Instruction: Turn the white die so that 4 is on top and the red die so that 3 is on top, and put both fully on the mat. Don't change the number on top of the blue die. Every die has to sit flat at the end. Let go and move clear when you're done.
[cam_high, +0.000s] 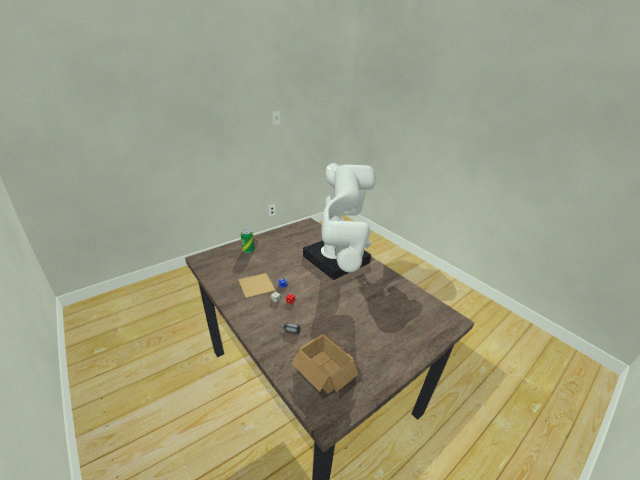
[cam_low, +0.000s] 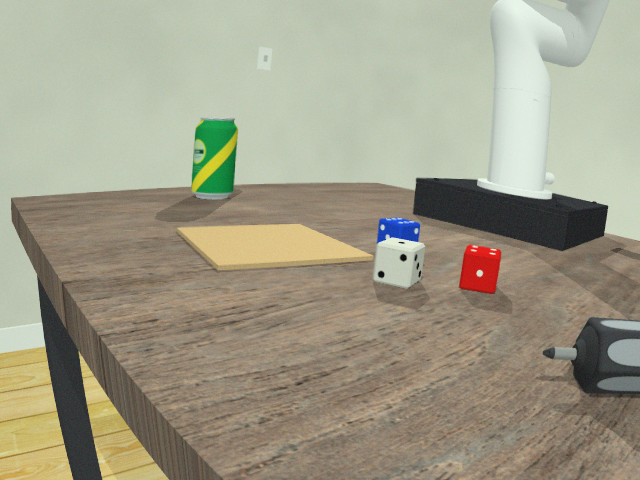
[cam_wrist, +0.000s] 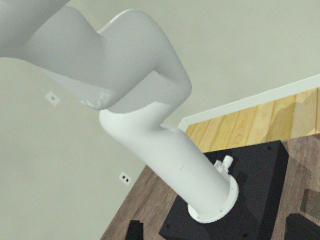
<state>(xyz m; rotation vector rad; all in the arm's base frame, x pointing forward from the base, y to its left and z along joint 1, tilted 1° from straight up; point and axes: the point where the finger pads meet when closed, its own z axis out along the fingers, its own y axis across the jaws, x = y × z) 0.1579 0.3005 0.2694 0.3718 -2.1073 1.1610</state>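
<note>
My hand is 16 cm short of the blue die, 22 cm to the left of it and 30 cm above it. Round my hand: red die: 17 cm ahead, 11 cm to the right, 30 cm below; then white die: 22 cm ahead, 15 cm to the right, 30 cm below; then screwdriver: 24 cm ahead, 5 cm to the left, 30 cm below.
</note>
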